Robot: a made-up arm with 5 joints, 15 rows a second.
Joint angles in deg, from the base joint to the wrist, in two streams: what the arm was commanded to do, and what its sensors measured. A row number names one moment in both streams.
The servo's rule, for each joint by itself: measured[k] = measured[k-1] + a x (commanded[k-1-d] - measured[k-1]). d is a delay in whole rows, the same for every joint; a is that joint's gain. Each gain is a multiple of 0.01, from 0.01 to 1. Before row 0 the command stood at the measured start. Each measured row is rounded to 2 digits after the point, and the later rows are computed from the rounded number. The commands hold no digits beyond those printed.
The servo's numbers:
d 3
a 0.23 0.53 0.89 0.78 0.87
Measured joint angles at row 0:
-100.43 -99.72 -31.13 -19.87 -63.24
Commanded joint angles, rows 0 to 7:
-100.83 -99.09 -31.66 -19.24 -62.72
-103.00 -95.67 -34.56 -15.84 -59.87
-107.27 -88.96 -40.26 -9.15 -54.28
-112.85 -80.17 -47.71 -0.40 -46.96
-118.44 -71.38 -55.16 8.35 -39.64
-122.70 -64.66 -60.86 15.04 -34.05
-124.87 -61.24 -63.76 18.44 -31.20
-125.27 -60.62 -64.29 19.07 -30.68
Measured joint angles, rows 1 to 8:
-100.43 -99.72 -31.13 -19.87 -63.24
-100.43 -99.72 -31.13 -19.87 -63.24
-100.43 -99.72 -31.13 -19.87 -63.24
-100.52 -99.39 -31.60 -19.38 -62.79
-101.09 -97.42 -34.23 -16.62 -60.25
-102.51 -92.94 -39.60 -10.79 -55.06
-104.89 -86.17 -46.82 -2.69 -48.01
-108.01 -78.33 -54.24 5.92 -40.73

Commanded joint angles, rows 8 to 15:
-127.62 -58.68 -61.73 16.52 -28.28
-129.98 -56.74 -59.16 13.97 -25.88
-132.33 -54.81 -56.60 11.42 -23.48
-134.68 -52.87 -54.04 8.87 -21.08
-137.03 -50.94 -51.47 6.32 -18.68
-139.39 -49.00 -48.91 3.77 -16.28
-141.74 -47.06 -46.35 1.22 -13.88
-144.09 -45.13 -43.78 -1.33 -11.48
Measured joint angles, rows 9 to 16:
-111.39 -71.08 -60.13 13.03 -34.92
-114.49 -65.86 -63.36 17.25 -31.68
-116.97 -63.08 -64.19 18.67 -30.81
-119.42 -60.75 -62.00 16.99 -28.61
-121.85 -58.62 -59.47 14.63 -26.23
-124.26 -56.60 -56.92 12.13 -23.84
-126.66 -54.62 -54.36 9.59 -21.44
-129.05 -52.67 -51.79 7.04 -19.04

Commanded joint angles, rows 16 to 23:
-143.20 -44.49 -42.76 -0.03 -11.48
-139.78 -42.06 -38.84 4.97 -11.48
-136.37 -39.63 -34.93 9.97 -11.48
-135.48 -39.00 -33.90 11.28 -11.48
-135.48 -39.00 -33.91 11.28 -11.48
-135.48 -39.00 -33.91 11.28 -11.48
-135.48 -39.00 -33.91 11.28 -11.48
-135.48 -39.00 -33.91 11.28 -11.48
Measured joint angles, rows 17 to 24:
-131.43 -50.72 -49.23 4.49 -16.64
-133.80 -48.78 -46.67 1.94 -14.24
-136.17 -46.85 -44.10 -0.61 -11.84
-137.79 -45.60 -42.91 -0.16 -11.53
-138.25 -43.72 -39.29 3.84 -11.49
-137.82 -41.55 -35.41 8.62 -11.48
-137.28 -40.20 -34.07 10.69 -11.48
-136.87 -39.56 -33.93 11.15 -11.48

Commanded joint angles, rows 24 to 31:
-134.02 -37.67 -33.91 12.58 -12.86
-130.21 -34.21 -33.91 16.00 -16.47
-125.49 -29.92 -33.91 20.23 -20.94
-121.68 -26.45 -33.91 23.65 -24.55
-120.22 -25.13 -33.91 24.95 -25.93
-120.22 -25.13 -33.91 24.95 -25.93
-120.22 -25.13 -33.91 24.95 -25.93
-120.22 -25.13 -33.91 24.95 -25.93
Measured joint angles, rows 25 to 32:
-136.55 -39.26 -33.91 11.25 -11.48
-136.30 -39.12 -33.91 11.27 -11.48
-136.11 -39.06 -33.91 11.28 -11.48
-135.63 -38.32 -33.91 12.29 -12.68
-134.38 -36.14 -33.91 15.18 -15.98
-132.34 -32.84 -33.91 19.12 -20.30
-129.89 -29.45 -33.91 22.65 -24.00
-127.67 -27.16 -33.91 24.44 -25.68

